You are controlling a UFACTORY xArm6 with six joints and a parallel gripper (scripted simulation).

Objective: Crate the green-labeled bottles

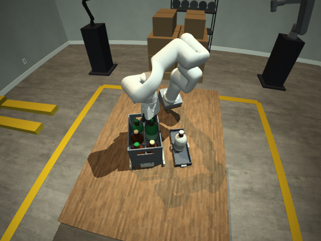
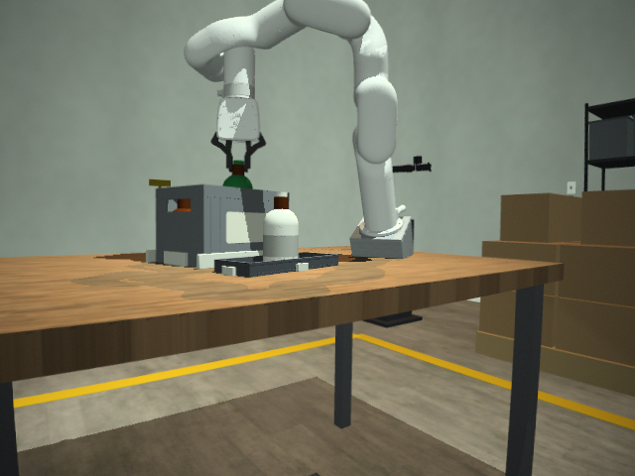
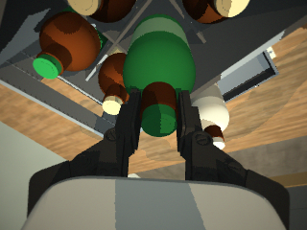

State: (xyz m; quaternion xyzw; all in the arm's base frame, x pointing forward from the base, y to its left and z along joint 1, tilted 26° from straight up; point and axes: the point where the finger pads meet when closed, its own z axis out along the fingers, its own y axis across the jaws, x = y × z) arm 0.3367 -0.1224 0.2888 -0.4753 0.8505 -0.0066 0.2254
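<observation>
Right now my hand is 16 cm above the grey crate, 4 cm to the left of it and 1 cm short of it. The rest, counted from my hand: tray 23 cm below, 17 cm to the left, 2 cm behind; then white-labeled bottle 17 cm to the left, 16 cm below, 2 cm behind.
</observation>
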